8 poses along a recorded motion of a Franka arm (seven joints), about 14 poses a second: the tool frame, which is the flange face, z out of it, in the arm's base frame.
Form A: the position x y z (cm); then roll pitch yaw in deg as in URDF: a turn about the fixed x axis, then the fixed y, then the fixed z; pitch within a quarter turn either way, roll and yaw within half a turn.
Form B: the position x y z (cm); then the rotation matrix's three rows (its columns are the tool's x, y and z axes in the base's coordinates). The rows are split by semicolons. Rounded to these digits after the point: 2 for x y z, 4 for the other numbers.
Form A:
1: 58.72 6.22 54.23 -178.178 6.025 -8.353
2: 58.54 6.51 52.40 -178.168 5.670 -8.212
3: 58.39 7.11 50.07 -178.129 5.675 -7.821
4: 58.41 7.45 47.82 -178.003 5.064 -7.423
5: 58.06 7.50 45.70 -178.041 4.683 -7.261
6: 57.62 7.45 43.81 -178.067 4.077 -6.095
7: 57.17 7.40 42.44 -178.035 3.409 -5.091
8: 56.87 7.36 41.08 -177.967 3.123 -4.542
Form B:
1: 58.72 6.22 54.23; 0.9839 -0.1485 -0.0992; -0.1445 -0.9884 0.0467; -0.1050 -0.0316 -0.9940
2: 58.54 6.51 52.40; 0.9849 -0.1459 -0.0932; -0.1421 -0.9888 0.0457; -0.0988 -0.0318 -0.9946
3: 58.39 7.11 50.07; 0.9858 -0.1392 -0.0935; -0.1354 -0.9897 0.0458; -0.0989 -0.0325 -0.9946
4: 58.41 7.45 47.82; 0.9877 -0.1322 -0.0830; -0.1287 -0.9906 0.0460; -0.0883 -0.0347 -0.9955
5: 58.06 7.50 45.70; 0.9887 -0.1291 -0.0766; -0.1260 -0.9910 0.0442; -0.0816 -0.0341 -0.9961
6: 57.62 7.45 43.81; 0.9918 -0.1085 -0.0671; -0.1059 -0.9935 0.0411; -0.0711 -0.0336 -0.9969
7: 57.17 7.40 42.44; 0.9943 -0.0907 -0.0562; -0.0886 -0.9953 0.0394; -0.0595 -0.0342 -0.9976
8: 56.87 7.36 41.08; 0.9954 -0.0811 -0.0515; -0.0791 -0.9961 0.0397; -0.0545 -0.0354 -0.9979
